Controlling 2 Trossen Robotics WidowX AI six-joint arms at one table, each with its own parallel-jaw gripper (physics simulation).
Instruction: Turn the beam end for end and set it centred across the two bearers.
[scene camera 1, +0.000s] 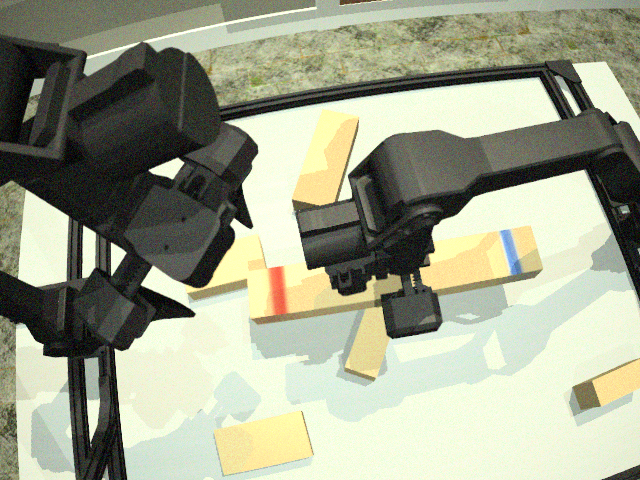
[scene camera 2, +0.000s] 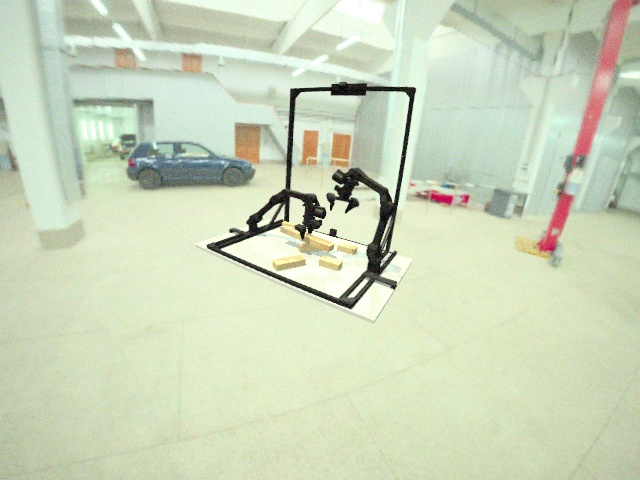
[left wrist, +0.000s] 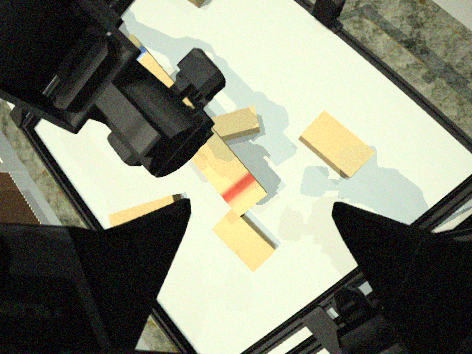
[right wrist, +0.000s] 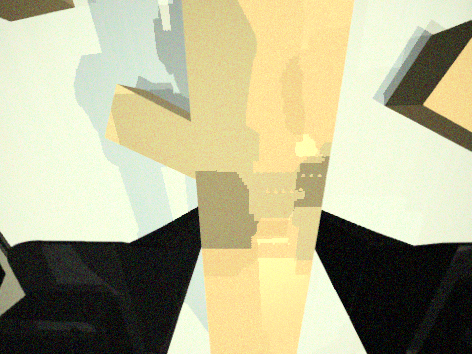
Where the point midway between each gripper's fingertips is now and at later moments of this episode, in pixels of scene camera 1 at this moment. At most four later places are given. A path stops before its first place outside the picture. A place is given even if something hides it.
The left gripper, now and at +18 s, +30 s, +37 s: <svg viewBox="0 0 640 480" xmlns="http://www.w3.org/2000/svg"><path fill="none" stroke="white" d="M220 269L220 269L398 212L395 223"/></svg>. At the last of these places it grips a long beam.
The right gripper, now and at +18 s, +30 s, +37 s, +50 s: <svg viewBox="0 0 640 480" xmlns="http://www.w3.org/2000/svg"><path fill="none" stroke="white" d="M397 277L476 170L571 144L570 144L570 144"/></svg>
